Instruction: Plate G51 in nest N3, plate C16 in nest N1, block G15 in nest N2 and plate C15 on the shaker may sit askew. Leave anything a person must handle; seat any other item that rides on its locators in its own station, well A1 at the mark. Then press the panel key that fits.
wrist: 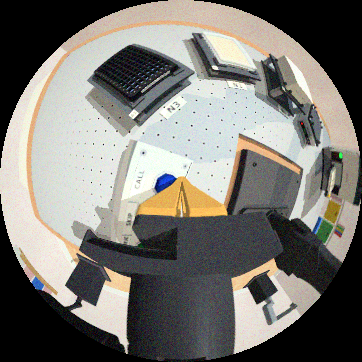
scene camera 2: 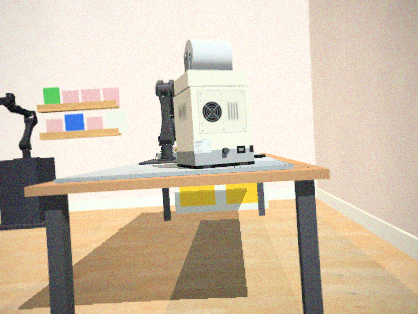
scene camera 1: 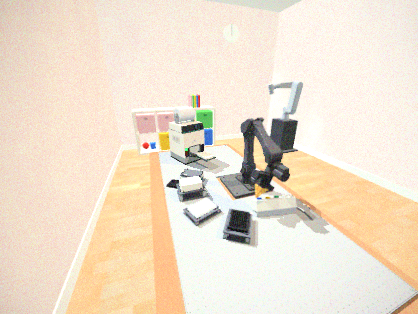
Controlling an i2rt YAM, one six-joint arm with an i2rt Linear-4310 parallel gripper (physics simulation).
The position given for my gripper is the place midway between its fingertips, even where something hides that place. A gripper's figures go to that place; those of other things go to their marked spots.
Labels:
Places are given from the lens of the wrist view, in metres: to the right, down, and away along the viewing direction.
my gripper (wrist: pixel 181 180): 0.00, 0.00, 0.13
white button box (wrist: pixel 142 163): -0.04, -0.02, 0.11
cream plate (wrist: pixel 290 73): 0.25, -0.24, 0.07
The marked spots on the white button box and the cream plate are 0.36 m apart.

